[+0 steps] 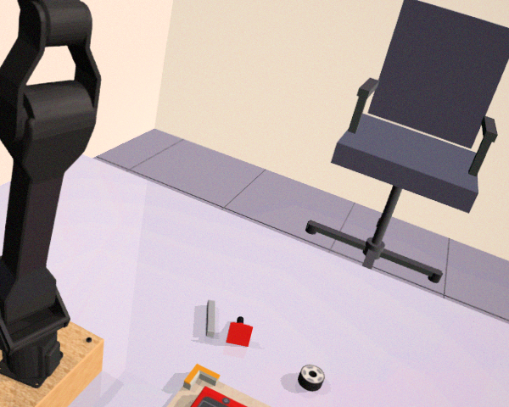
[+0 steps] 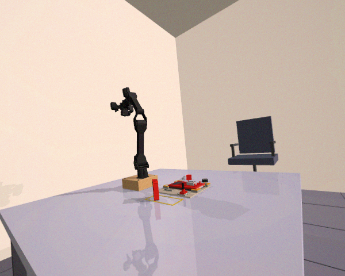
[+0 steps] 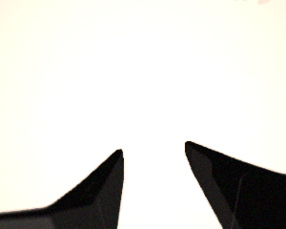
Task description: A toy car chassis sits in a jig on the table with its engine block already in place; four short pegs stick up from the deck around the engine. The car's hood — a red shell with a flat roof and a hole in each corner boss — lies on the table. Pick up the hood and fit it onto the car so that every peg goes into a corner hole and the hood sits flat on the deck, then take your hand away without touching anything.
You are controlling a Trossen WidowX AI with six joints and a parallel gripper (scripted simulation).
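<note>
Right now my gripper tip is 53 cm short of the red hood, 28 cm to the left of it and 53 cm above it. Round my gripper tip: beige jig plate 60 cm ahead, 9 cm to the right, 57 cm below; black wheel 67 cm ahead, 9 cm to the left, 57 cm below; grey bar 48 cm ahead, 16 cm to the left, 57 cm below.
</note>
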